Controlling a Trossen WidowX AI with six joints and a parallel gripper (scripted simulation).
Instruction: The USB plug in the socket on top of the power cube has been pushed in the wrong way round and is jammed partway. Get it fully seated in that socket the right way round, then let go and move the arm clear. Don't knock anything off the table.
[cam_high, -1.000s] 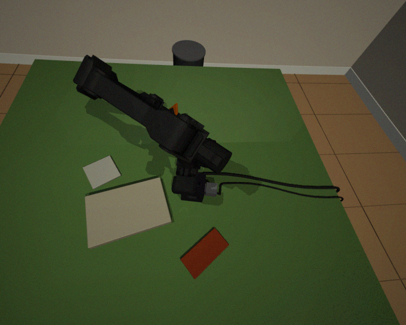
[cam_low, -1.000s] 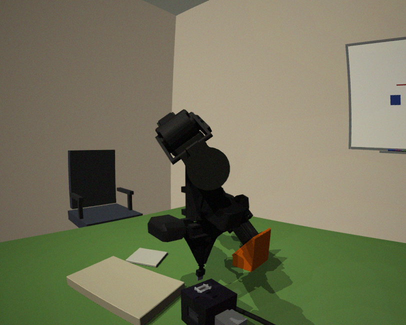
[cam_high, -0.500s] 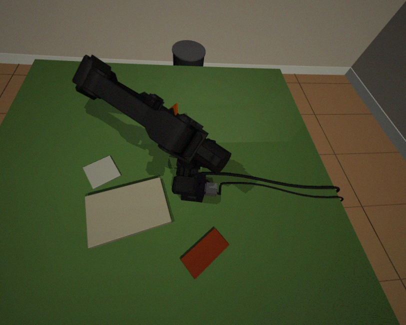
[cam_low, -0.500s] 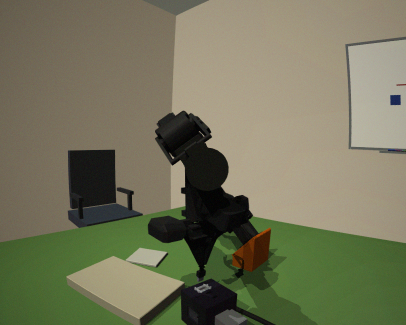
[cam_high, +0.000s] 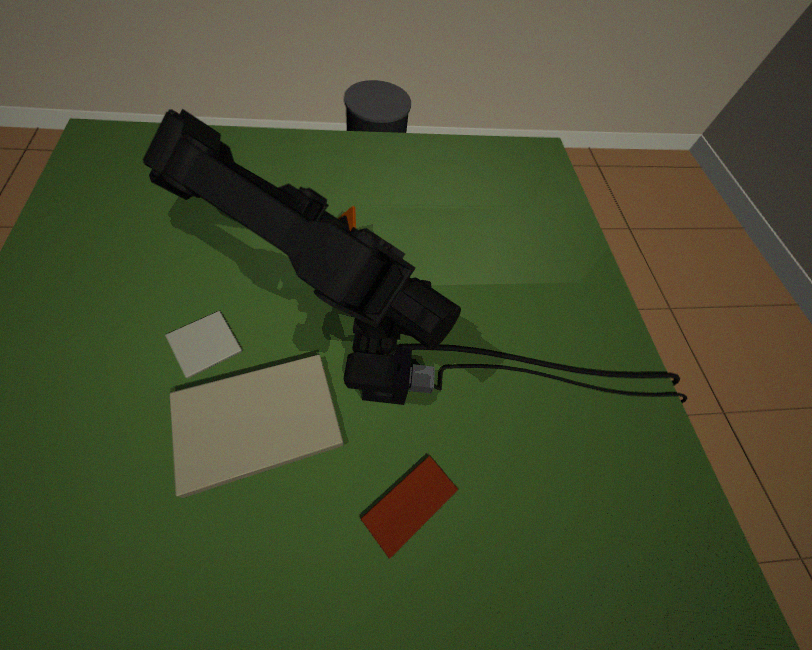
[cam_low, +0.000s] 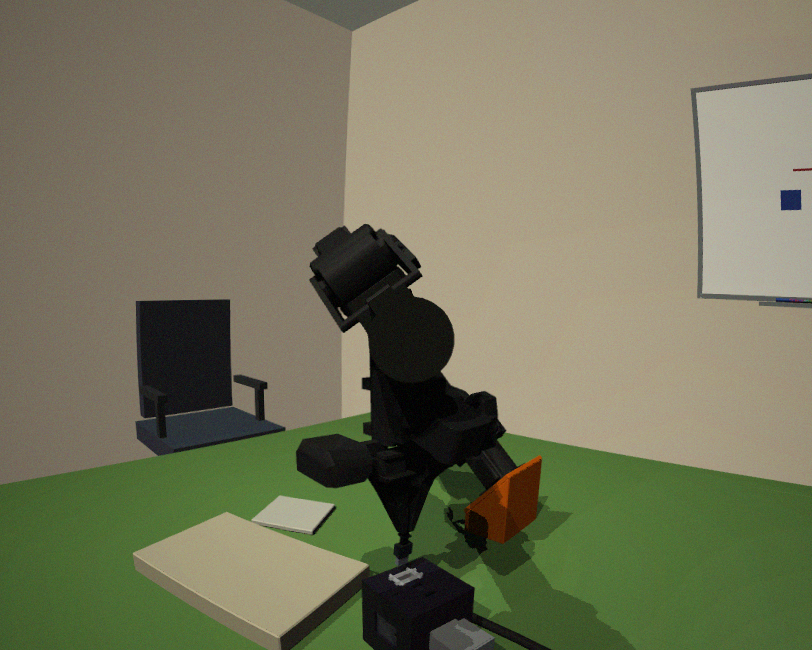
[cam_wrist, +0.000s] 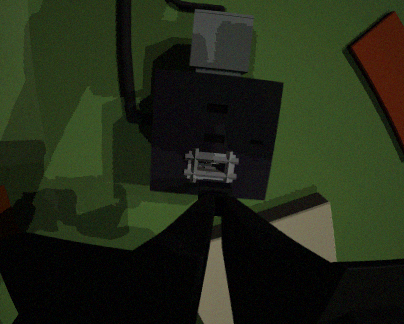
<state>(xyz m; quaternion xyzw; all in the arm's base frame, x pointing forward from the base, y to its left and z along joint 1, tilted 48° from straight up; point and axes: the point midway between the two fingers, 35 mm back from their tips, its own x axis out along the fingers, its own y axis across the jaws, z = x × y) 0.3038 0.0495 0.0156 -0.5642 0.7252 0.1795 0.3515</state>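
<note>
My gripper tip is now 2 cm above the USB plug. The rest, counted from my gripper tip: USB socket (6 cm below); red card (21 cm ahead, 2 cm to the left, 12 cm below); beige slab (4 cm ahead, 20 cm to the right, 11 cm below).
</note>
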